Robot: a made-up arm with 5 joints.
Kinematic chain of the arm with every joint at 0, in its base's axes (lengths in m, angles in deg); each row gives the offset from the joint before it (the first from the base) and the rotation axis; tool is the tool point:
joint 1: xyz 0 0 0.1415 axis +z
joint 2: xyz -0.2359 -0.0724 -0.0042 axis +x
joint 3: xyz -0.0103 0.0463 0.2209 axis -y
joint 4: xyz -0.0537 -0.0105 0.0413 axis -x
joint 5: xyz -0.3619 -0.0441 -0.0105 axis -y
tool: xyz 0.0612 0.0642 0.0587
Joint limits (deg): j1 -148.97..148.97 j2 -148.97..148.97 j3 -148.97..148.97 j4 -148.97..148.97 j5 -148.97..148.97
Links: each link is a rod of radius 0.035 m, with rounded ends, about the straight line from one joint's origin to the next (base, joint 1, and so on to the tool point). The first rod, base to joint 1, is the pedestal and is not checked.
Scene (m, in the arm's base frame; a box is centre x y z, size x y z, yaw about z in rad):
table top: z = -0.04
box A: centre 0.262 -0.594 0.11 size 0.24 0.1 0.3 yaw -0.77
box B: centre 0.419 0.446 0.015 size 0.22 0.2 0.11 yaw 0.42
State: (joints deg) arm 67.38 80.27 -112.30 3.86 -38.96
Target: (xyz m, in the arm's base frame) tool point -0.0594 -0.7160 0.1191
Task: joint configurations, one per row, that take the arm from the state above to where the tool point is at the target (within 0.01 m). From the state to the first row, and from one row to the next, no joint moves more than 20 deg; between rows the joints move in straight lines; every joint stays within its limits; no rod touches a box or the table.
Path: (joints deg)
1: 49.14 62.52 -109.15 5.38 -42.91
2: 30.89 44.78 -106.00 6.89 -46.85
3: 12.65 27.03 -102.85 8.41 -50.80
4: -5.60 9.29 -99.70 9.93 -54.75
5: -23.84 -8.46 -96.55 11.45 -58.69
6: -15.22 9.19 -91.66 10.47 -60.76
7: -6.61 26.84 -86.77 9.49 -62.82
8: 2.01 44.49 -81.87 8.52 -64.88
9: 10.62 62.14 -76.98 7.54 -66.95
10: 19.24 79.79 -72.09 6.57 -69.01
11: 27.86 97.44 -67.20 5.59 -71.07

